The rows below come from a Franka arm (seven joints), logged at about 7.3 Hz.
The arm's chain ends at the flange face. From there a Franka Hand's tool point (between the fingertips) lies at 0.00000 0.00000 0.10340 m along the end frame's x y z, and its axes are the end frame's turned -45 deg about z.
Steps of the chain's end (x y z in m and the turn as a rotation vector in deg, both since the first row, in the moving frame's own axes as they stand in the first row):
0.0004 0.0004 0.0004 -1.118 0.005 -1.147
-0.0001 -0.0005 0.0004 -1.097 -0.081 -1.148
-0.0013 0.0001 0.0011 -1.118 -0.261 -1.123
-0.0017 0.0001 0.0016 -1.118 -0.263 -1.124
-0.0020 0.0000 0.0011 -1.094 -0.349 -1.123
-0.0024 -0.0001 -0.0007 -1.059 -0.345 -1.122
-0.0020 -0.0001 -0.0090 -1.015 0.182 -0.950
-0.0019 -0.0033 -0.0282 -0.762 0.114 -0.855
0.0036 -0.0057 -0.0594 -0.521 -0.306 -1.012
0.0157 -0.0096 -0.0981 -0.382 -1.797 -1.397
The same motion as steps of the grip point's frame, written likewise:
-0.0014 0.0020 0.0004 -0.794 -0.787 -1.147
-0.0012 0.0009 0.0004 -0.718 -0.833 -1.148
-0.0027 0.0003 0.0011 -0.606 -0.975 -1.123
-0.0030 0.0000 0.0016 -0.605 -0.977 -1.124
-0.0032 -0.0004 0.0011 -0.527 -1.020 -1.123
-0.0034 -0.0008 -0.0007 -0.505 -0.993 -1.122
-0.0024 0.0001 -0.0090 -0.846 -0.589 -0.950
0.0002 -0.0026 -0.0282 -0.619 -0.458 -0.855
0.0055 -0.0012 -0.0594 -0.152 -0.585 -1.012
0.0151 0.0025 -0.0982 1.001 -1.541 -1.397

